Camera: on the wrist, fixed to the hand. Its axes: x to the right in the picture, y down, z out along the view.
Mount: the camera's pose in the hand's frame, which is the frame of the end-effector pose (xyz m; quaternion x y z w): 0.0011 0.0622 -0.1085 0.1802 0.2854 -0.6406 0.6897
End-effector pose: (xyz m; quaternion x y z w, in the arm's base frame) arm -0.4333 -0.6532 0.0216 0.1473 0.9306 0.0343 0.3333
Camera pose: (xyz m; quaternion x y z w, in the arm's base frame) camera -0.4869 -0.5898 0.1151 0.4443 -0.8375 0.3155 0.0403
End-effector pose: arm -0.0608 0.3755 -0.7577 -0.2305 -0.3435 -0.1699 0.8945
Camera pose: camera 0.0269 0.3699 -0.8467 0.2707 -0.1599 -0.6940 0.6476
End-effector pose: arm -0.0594 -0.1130 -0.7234 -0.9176 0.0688 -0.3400 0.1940
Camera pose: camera -0.1288 -0.2038 -0.6726 -0.5450 -0.5463 -0.6331 0.0617
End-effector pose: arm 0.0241 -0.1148 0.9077 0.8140 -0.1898 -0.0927 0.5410
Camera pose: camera 0.0508 -0.0448 1.0079 0.8070 0.5283 -0.1440 0.2212
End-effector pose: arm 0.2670 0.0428 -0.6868 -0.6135 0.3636 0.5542 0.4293
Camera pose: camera 0.2497 -0.0809 -0.6937 -0.7369 0.0802 -0.1334 0.6579
